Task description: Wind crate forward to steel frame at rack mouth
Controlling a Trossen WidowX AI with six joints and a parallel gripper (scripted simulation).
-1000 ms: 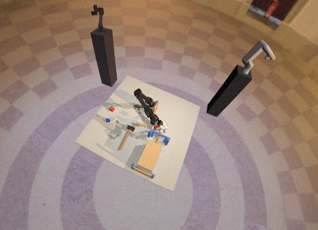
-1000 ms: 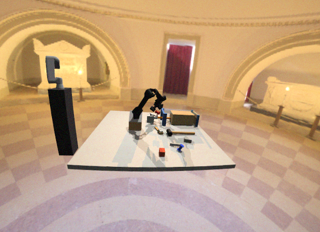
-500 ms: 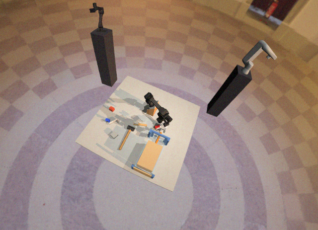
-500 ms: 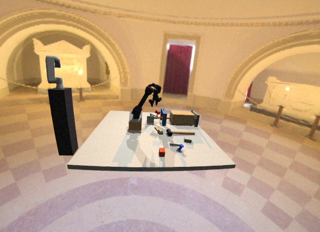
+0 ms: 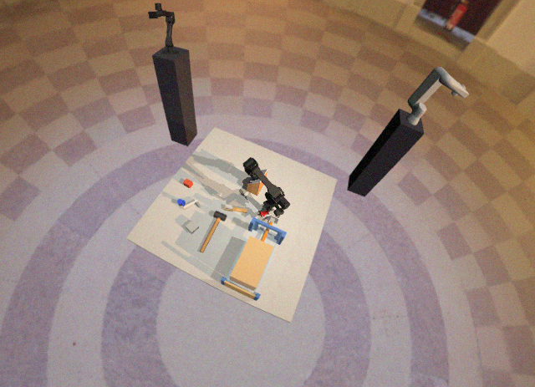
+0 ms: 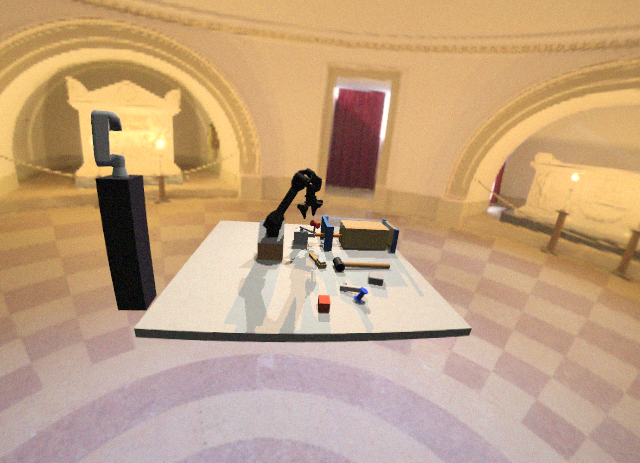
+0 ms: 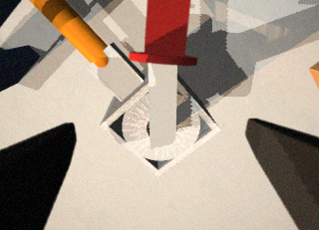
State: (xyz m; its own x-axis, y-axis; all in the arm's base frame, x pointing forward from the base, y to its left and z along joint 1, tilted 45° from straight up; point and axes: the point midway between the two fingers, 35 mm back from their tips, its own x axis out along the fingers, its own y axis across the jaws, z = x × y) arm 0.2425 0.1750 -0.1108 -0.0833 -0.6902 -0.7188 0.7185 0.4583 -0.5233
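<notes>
Right now the red-knobbed handle is 10 mm ahead of my gripper tip, 10 mm to the right of it and 70 mm below it. Round my gripper tip: winch (60 mm behind, 30 mm to the left, 150 mm below); red knob (40 mm ahead, 40 mm to the right, 50 mm below); frame (120 mm ahead, 20 mm to the left, 80 mm below).
</notes>
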